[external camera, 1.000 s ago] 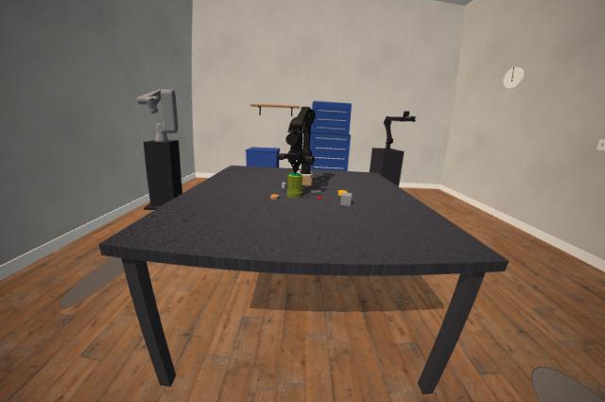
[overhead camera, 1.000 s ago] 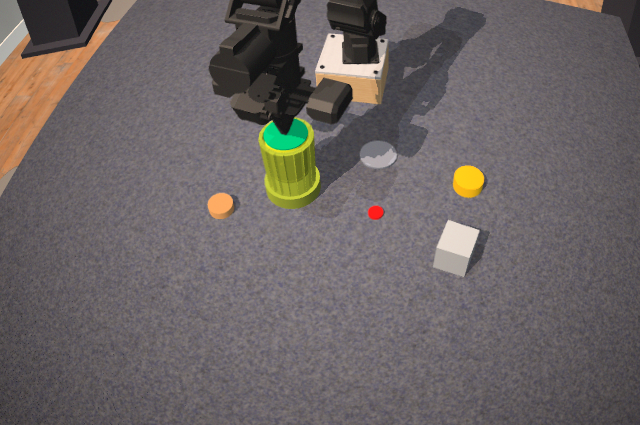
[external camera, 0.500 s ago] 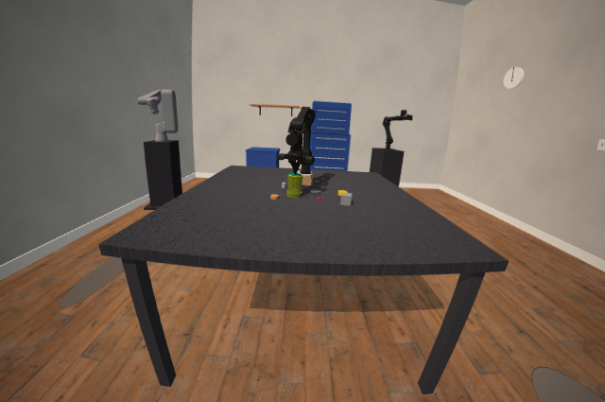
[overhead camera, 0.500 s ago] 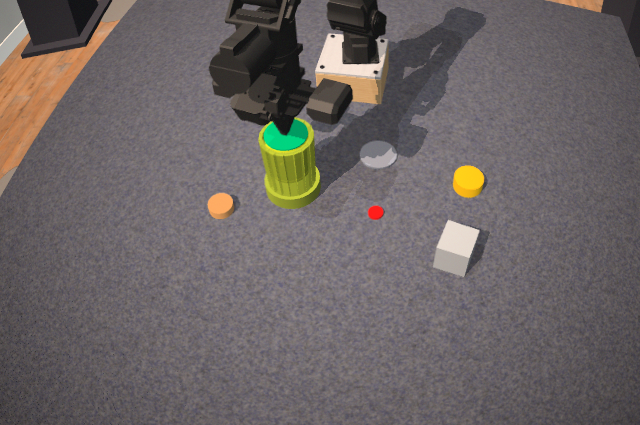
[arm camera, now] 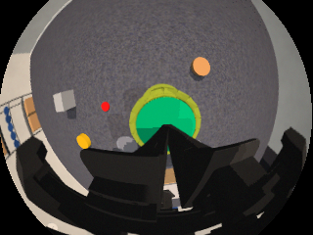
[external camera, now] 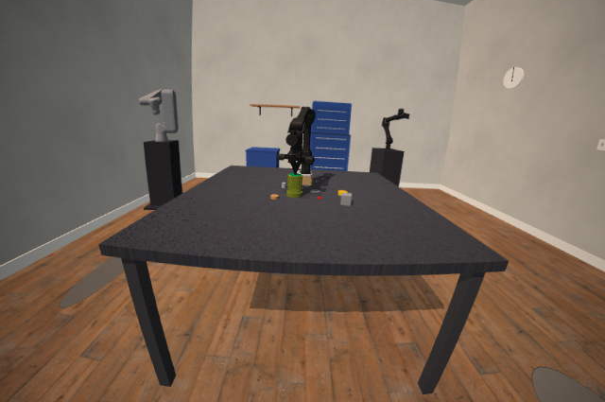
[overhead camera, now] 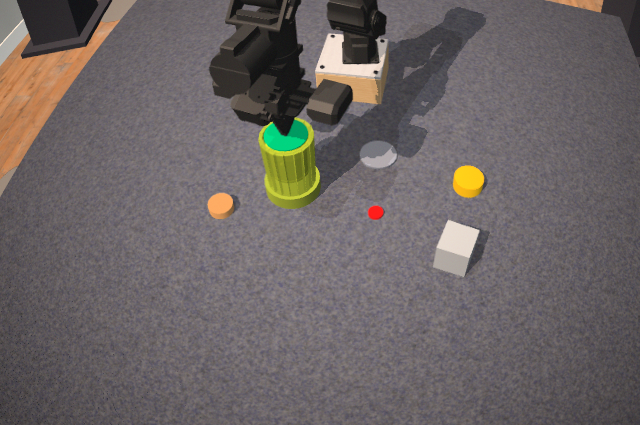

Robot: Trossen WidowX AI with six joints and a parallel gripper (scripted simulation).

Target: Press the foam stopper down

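Now: the green foam stopper 50 mm below my hand. Round my hand: red dot: 150 mm below, 120 mm to the left, 60 mm ahead; grey disc: 150 mm below, 130 mm to the left, 60 mm behind; orange disc: 140 mm below, 110 mm to the right, 40 mm ahead.
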